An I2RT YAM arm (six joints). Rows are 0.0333 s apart.
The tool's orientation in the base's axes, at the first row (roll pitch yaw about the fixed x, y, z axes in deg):
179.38 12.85 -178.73
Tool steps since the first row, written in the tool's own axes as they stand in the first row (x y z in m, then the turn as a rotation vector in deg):
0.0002 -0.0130 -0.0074 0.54 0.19 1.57
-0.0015 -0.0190 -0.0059 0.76 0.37 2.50
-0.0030 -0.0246 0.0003 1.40 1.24 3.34
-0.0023 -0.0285 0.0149 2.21 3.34 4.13
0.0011 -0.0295 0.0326 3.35 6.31 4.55
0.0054 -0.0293 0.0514 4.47 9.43 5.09
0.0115 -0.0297 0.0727 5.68 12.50 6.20
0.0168 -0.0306 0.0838 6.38 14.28 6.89
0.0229 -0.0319 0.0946 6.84 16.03 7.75
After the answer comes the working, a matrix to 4 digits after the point.
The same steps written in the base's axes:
-0.0015 -0.0131 0.0070 -0.18 0.20 -1.65
0.0006 -0.0191 0.0059 -0.19 0.39 -2.60
0.0036 -0.0245 0.0001 -0.65 1.26 -3.55
0.0063 -0.0282 -0.0143 -1.32 3.36 -4.48
0.0069 -0.0290 -0.0323 -2.41 6.31 -5.11
0.0069 -0.0286 -0.0516 -3.46 9.41 -5.86
0.0057 -0.0288 -0.0737 -4.47 12.47 -7.18
0.0030 -0.0296 -0.0858 -5.04 14.25 -7.99
-0.0005 -0.0309 -0.0977 -5.34 16.00 -8.91

The tool's axes in the first row as the columns of a matrix, in the base's axes (rounded; the answer above uses it unrounded):
-0.9747 -0.0246 0.2221
-0.0216 0.9996 0.0157
-0.2224 0.0105 -0.9749

